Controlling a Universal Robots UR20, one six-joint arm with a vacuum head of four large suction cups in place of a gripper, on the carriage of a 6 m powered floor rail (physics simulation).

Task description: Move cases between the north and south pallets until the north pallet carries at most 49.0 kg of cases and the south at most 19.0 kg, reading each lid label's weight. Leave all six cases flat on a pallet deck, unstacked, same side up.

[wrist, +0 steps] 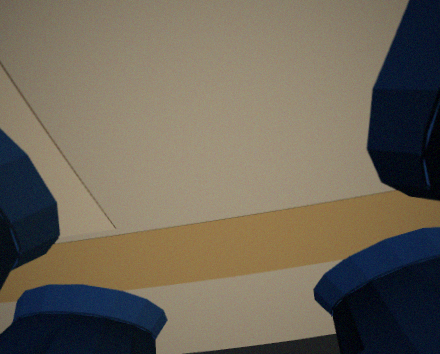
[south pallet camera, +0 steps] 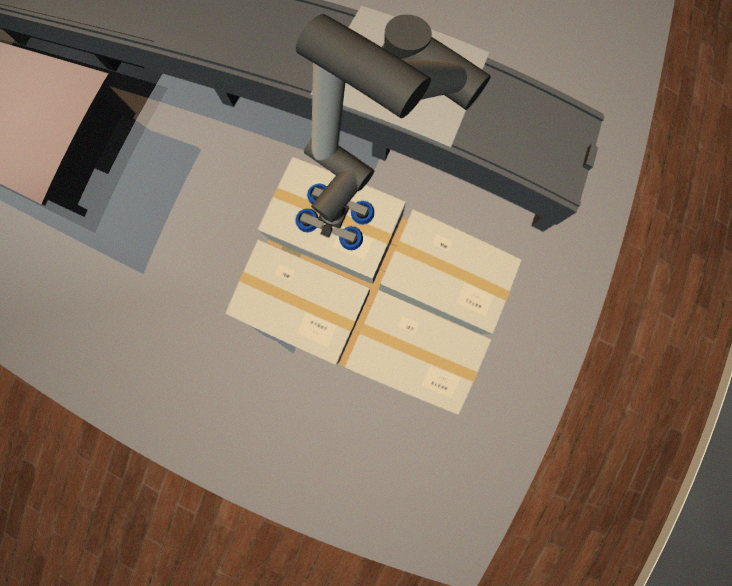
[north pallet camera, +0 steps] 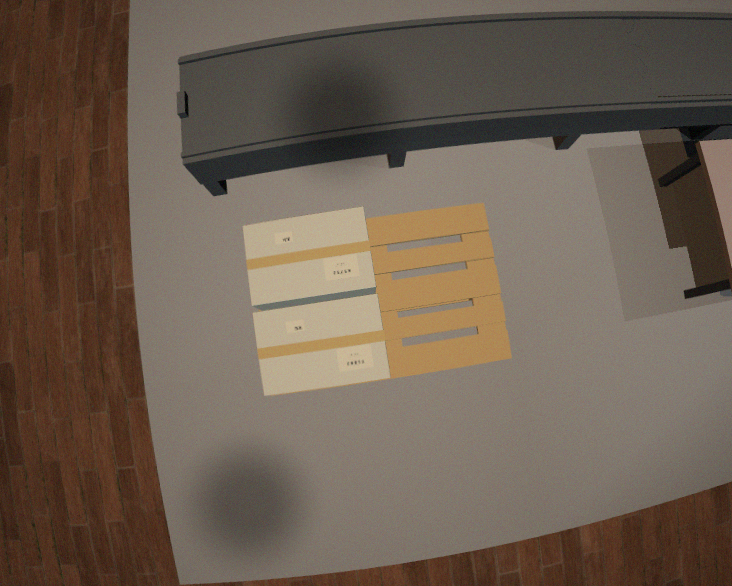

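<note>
From the wrist I can see my suction head (wrist: 377, 293). The south pallet camera gives me a case (south pallet camera: 403, 346) and a case (south pallet camera: 278, 224), plus a case (south pallet camera: 441, 269) and a case (south pallet camera: 310, 307). And on the north pallet camera there's a case (north pallet camera: 338, 342), along with a case (north pallet camera: 325, 256).
</note>
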